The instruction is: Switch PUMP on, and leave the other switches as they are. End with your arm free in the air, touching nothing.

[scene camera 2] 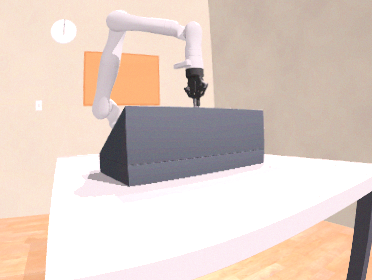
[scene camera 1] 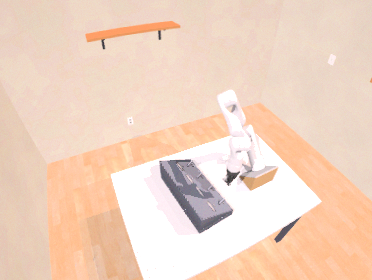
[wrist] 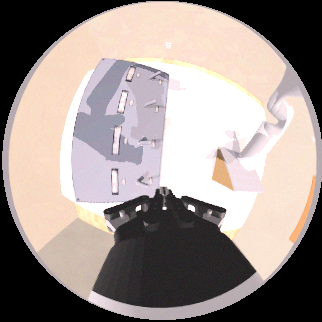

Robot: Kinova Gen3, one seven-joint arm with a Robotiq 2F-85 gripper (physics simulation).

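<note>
The dark grey switch console stands on the table with its sloping panel up. Four levers stand in a row beside pale labels, blurred now. The PUMP label is at the end nearest my gripper in the wrist view; its lever leans toward the label side in that view. The other levers stand farther along. My gripper is shut and empty, close to the PUMP lever in the wrist view; contact cannot be told. In scene camera 2 the console's top edge meets its fingertips.
A brown wedge-shaped block with a grey top stands on the white table, near the arm's base. An orange shelf is high on the wall. The arm's shadow falls across the console panel.
</note>
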